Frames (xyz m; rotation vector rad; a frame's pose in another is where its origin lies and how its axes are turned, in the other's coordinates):
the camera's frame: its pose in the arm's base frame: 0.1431 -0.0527 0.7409 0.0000 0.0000 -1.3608
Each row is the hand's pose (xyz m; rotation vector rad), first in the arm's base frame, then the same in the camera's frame.
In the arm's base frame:
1: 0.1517 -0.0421 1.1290 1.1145 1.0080 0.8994
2: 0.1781 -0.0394 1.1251 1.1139 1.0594 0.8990
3: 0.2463 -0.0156 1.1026 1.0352 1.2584 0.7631
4: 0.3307 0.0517 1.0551 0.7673 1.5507 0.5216
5: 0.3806 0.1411 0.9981 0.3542 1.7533 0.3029
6: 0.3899 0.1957 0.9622 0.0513 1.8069 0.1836
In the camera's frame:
1: -0.0086 0.0106 0.3881 0.2772 1.7728 1.9320
2: -0.0057 0.0370 0.3842 0.2379 1.8189 1.9158
3: -0.0148 0.1087 0.3617 0.0152 1.9068 1.7461
4: -0.0630 0.2052 0.3142 -0.4293 1.9115 1.4732
5: -0.1400 0.2727 0.2572 -0.9108 1.7449 1.2413
6: -0.1915 0.2932 0.2213 -1.1889 1.5574 1.1209

